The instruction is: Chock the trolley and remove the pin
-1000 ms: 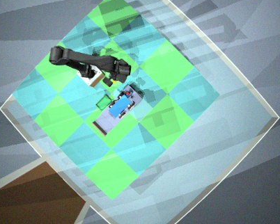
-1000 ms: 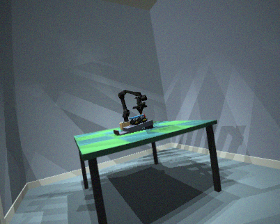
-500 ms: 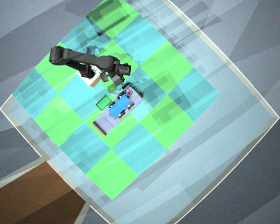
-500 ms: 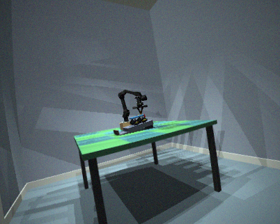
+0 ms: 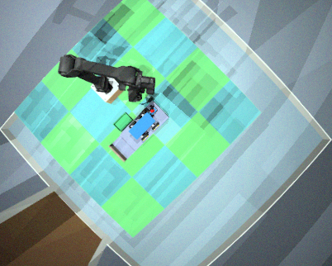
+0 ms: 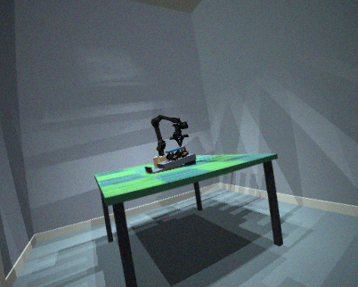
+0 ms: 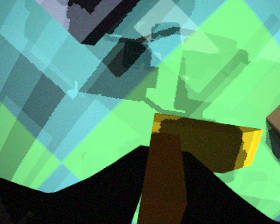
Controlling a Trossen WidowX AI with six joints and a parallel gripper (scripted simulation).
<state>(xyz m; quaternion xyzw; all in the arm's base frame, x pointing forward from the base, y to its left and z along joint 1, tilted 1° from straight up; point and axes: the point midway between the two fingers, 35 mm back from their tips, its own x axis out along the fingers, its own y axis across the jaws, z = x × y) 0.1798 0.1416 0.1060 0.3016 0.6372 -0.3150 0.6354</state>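
Now: gripper tip 2 cm past the yellow chock, 1 cm to the left of it and 1 cm above it. Also, from my gripper tip: blue trolley: 16 cm ahead, 13 cm to the right, 6 cm below; stop pin: 14 cm ahead, 2 cm to the right, 4 cm below; ramp: 16 cm ahead, 14 cm to the right, 13 cm below.
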